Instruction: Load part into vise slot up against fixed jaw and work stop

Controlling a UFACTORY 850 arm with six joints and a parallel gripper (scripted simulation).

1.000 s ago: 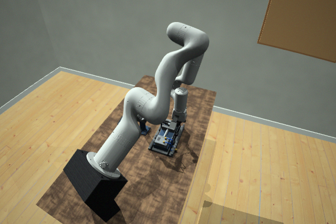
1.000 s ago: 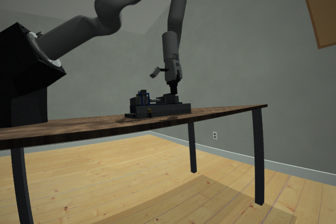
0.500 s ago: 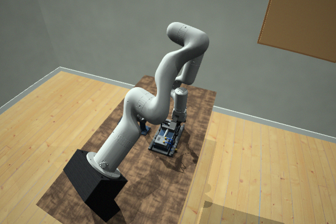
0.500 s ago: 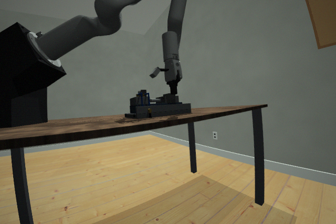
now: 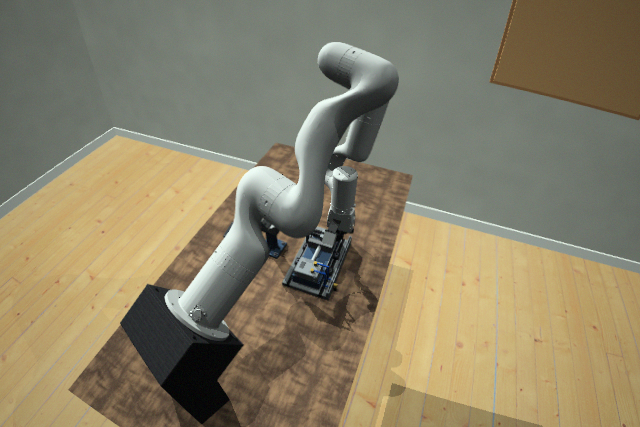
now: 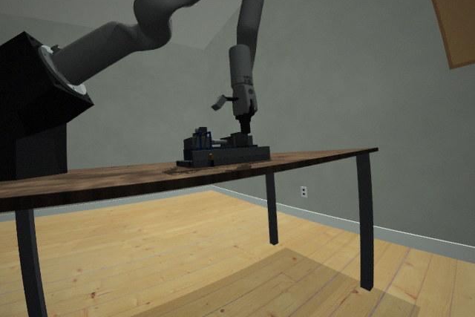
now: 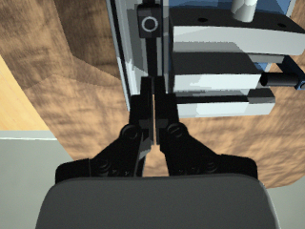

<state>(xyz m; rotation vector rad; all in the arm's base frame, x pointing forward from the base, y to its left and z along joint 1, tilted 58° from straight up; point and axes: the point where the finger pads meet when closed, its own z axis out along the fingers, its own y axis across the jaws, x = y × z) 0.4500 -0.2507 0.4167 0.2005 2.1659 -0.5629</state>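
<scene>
My hand is 20 mm short of the part, 40 mm to the right of it and 20 mm above it. From my hand the other things lie so: work stop (50 mm ahead, 100 mm to the left, 30 mm below); vise side rail (80 mm behind, 10 mm to the left, 90 mm below); moving jaw (70 mm to the left, 40 mm below).
</scene>
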